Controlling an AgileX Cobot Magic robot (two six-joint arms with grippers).
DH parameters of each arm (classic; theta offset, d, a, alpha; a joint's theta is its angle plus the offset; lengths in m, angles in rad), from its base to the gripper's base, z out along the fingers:
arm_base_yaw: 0 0.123 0 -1.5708
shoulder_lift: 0.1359 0 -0.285 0
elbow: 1.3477 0 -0.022 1.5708
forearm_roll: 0 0.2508 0 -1.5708
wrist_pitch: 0 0 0.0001 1.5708
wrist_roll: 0 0.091 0 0
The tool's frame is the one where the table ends.
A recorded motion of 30 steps. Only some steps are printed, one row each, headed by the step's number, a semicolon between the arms.
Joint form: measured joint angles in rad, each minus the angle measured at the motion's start. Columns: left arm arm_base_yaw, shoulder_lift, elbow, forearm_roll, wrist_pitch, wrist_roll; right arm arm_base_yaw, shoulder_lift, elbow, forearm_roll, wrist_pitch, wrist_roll.
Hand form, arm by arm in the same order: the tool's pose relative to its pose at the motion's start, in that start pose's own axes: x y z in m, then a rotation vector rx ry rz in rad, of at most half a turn. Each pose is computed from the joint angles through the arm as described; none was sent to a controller.
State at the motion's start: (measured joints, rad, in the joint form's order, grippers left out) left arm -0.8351 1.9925 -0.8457 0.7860 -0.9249 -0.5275; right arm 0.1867 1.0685 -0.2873 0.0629 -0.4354 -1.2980
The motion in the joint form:
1: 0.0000 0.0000 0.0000 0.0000 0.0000 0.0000; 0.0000 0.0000 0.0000 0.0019 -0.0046 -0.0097
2: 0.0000 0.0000 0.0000 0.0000 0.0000 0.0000; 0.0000 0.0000 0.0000 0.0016 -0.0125 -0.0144
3: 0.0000 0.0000 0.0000 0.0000 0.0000 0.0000; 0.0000 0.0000 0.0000 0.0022 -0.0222 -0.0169
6: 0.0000 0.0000 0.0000 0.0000 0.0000 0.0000; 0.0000 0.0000 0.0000 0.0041 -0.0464 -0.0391
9: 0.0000 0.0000 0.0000 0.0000 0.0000 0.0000; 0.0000 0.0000 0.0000 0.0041 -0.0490 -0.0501
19: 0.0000 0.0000 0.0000 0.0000 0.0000 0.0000; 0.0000 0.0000 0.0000 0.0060 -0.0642 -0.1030
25: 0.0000 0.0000 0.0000 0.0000 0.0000 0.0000; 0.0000 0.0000 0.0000 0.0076 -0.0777 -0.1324
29: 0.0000 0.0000 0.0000 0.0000 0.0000 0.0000; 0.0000 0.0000 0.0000 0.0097 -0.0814 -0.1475
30: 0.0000 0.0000 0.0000 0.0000 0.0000 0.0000; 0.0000 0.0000 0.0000 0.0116 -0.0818 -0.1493
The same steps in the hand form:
1: 0.0000 0.0000 0.0000 0.0000 0.0000 0.0000; 0.0000 -0.0004 0.0000 0.0046 -0.0004 -0.0080
2: 0.0000 0.0000 0.0000 0.0000 0.0000 0.0000; -0.0002 -0.0011 0.0000 0.0122 -0.0026 -0.0130
3: 0.0000 0.0000 0.0000 0.0000 0.0000 0.0000; -0.0005 -0.0020 0.0000 0.0217 -0.0049 -0.0149
6: 0.0000 0.0000 0.0000 0.0000 0.0000 0.0000; -0.0010 -0.0041 -0.0001 0.0454 -0.0099 -0.0354
9: 0.0000 0.0000 0.0000 0.0000 0.0000 0.0000; -0.0010 -0.0043 -0.0001 0.0480 -0.0103 -0.0464
19: 0.0000 0.0000 0.0000 0.0000 0.0000 0.0000; -0.0013 -0.0057 -0.0002 0.0633 -0.0115 -0.0976
25: 0.0000 0.0000 0.0000 0.0000 0.0000 0.0000; -0.0016 -0.0069 -0.0003 0.0768 -0.0125 -0.1256
29: 0.0000 0.0000 0.0000 0.0000 0.0000 0.0000; -0.0016 -0.0072 -0.0003 0.0807 -0.0117 -0.1388
30: 0.0000 0.0000 0.0000 0.0000 0.0000 0.0000; -0.0015 -0.0073 -0.0003 0.0813 -0.0109 -0.1389

